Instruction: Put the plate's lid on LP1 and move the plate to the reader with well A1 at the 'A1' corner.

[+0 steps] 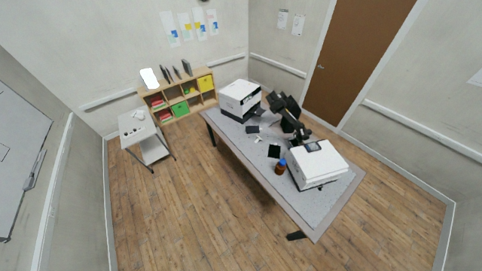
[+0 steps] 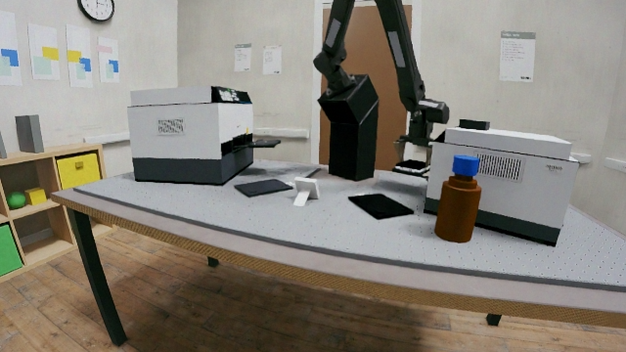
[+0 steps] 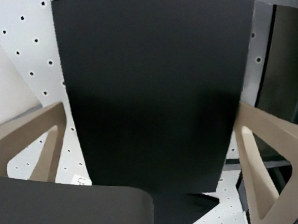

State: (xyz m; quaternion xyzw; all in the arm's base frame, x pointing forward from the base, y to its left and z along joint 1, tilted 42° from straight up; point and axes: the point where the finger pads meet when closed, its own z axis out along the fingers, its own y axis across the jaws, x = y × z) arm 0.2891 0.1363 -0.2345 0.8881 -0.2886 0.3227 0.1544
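My hand is 1 cm above the white well plate.
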